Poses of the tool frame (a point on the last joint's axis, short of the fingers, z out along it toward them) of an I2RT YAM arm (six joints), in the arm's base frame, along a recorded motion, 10 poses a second.
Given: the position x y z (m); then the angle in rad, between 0 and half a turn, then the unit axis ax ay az.
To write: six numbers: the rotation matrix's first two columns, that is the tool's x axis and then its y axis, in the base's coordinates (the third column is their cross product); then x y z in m. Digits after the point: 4 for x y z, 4 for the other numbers.
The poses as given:
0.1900, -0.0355, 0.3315, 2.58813, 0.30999, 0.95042, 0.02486
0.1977, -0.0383, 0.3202, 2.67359, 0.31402, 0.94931, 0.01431
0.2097, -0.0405, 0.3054, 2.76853, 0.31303, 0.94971, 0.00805
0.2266, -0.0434, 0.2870, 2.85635, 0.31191, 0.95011, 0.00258
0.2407, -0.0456, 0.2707, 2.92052, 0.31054, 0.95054, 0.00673
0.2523, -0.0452, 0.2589, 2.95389, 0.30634, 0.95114, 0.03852
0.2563, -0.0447, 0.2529, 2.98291, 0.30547, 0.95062, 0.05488
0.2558, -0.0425, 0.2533, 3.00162, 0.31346, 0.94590, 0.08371
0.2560, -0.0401, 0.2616, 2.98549, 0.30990, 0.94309, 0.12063
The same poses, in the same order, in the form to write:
-0.6729, 0.5583, -0.4853, 0.5322, 0.8210, 0.2067, 0.1900, -0.0355, 0.3315
-0.7059, 0.5706, -0.4197, 0.5577, 0.8130, 0.1674, 0.1977, -0.0383, 0.3202
-0.7420, 0.5771, -0.3413, 0.5712, 0.8106, 0.1289, 0.2097, -0.0405, 0.3054
-0.7689, 0.5814, -0.2658, 0.5800, 0.8093, 0.0926, 0.2266, -0.0434, 0.2870
-0.7851, 0.5846, -0.2043, 0.5817, 0.8094, 0.0807, 0.2407, -0.0456, 0.2707
-0.7964, 0.5848, -0.1541, 0.5704, 0.8110, 0.1298, 0.2523, -0.0452, 0.2589
-0.8020, 0.5858, -0.1169, 0.5685, 0.8086, 0.1520, 0.2563, -0.0447, 0.2529
-0.7947, 0.6018, -0.0797, 0.5784, 0.7905, 0.2013, 0.2558, -0.0425, 0.2533
-0.7969, 0.5997, -0.0723, 0.5622, 0.7802, 0.2743, 0.2560, -0.0401, 0.2616

